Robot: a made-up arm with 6 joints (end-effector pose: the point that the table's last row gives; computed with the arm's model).
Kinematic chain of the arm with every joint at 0, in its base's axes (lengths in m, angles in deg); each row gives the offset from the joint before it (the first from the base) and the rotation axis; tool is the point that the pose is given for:
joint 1: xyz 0 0 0.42 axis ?
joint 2: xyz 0 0 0 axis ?
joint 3: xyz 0 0 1.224 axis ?
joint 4: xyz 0 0 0 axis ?
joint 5: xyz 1.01 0 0 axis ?
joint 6: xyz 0 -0.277 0 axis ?
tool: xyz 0 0 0
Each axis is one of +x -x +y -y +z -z.
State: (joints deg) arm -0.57 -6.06 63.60 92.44 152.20 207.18
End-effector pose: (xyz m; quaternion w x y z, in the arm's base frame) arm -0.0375 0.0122 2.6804 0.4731 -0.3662 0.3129 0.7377
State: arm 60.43 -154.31 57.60 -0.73 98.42 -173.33
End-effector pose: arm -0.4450 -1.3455 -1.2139 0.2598 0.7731 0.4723 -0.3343
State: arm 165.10 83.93 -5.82 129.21 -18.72 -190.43
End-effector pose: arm -1.4329 0.2001 -0.4596 0.4829 -0.4458 0.3774 0.6524
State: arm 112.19 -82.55 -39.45 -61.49 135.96 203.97
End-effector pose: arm 0.2395 -0.2370 1.0911 0.8254 -0.4935 0.2352 -0.1412
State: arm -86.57 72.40 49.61 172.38 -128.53 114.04
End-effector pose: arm 0.4004 -2.0919 0.4327 0.6211 -0.2328 -0.7455 -0.0643
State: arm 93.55 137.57 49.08 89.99 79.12 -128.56
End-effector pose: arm -0.0699 1.1272 -1.4858 0.0722 -0.0675 0.8894 0.4462
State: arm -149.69 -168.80 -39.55 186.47 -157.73 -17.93
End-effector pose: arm 0.8750 0.1927 0.0212 0.6111 -0.1024 0.7847 -0.0200
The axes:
joint 1: +z
joint 2: +y
joint 3: -y
joint 4: -x
joint 5: -y
joint 6: -x

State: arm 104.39 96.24 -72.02 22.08 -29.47 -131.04
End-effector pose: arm 0.1867 0.3050 -0.0205 0.6378 -0.5479 0.2155 -0.4965
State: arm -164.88 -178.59 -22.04 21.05 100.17 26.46
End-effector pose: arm 0.8944 0.5094 -0.4930 0.3412 0.7266 0.0792 -0.5911
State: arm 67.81 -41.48 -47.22 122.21 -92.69 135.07
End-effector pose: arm -0.0545 0.2573 1.4692 0.4474 0.8321 -0.2799 0.1707
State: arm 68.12 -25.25 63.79 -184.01 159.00 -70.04
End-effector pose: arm -0.4519 -0.3838 2.5372 0.1039 -0.7357 -0.1292 0.6567
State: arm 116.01 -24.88 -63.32 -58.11 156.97 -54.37
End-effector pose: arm 0.0745 0.1809 0.7183 0.2983 0.8308 -0.3467 0.3173
